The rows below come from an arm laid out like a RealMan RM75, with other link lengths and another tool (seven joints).
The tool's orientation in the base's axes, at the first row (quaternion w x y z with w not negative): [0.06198 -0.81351 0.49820 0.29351]
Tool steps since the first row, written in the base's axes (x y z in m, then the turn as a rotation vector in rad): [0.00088 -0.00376 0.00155 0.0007 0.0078 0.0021]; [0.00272 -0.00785 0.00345 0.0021 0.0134 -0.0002]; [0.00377 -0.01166 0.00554 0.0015 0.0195 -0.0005]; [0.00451 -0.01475 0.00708 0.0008 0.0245 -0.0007]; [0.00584 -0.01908 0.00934 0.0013 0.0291 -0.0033]
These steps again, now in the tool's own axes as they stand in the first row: [0.00237 0.00142 -0.00312 -0.0069 -0.0041 0.0011]; [0.00512 0.00225 -0.00705 -0.0096 -0.0085 0.0046]; [0.00729 0.00365 -0.01070 -0.0143 -0.0110 0.0075]; [0.00910 0.00485 -0.01348 -0.0183 -0.0130 0.0099]; [0.01167 0.00631 -0.01759 -0.0203 -0.0162 0.0136]
